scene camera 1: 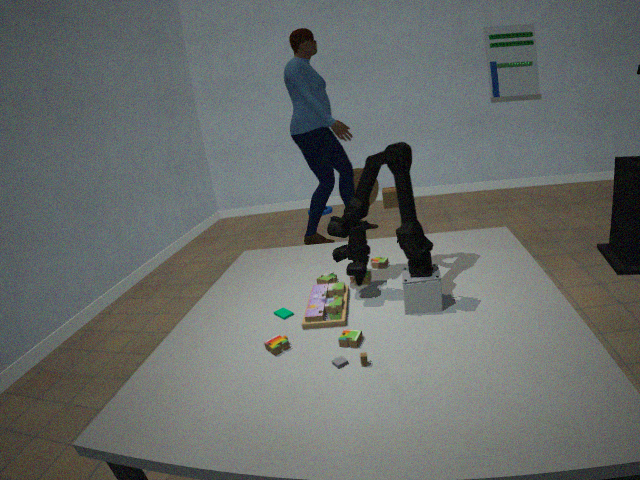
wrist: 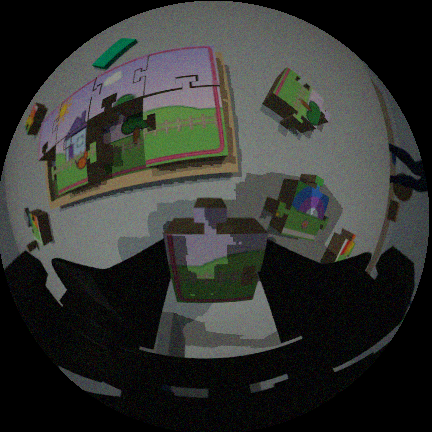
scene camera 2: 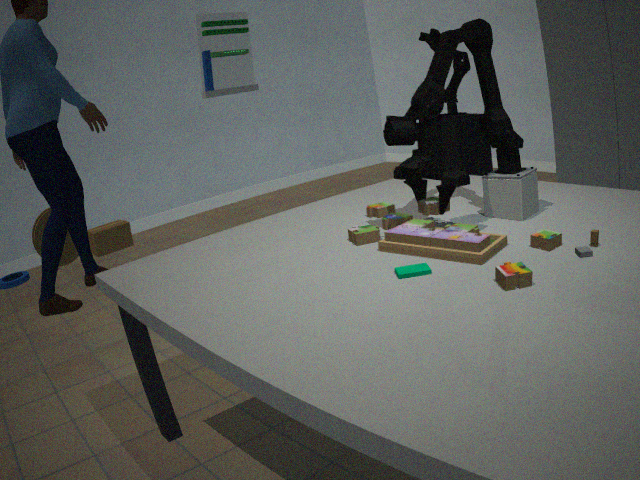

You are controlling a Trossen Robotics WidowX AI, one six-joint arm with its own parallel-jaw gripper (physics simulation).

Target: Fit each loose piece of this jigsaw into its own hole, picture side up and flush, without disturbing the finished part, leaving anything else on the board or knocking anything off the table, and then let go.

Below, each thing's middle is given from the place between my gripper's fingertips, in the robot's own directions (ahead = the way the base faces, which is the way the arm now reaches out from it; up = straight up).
The jigsaw board (scene camera 2: 497, 241) is 120 mm to the left of my hand, 80 mm ahead of it and 30 mm below it.
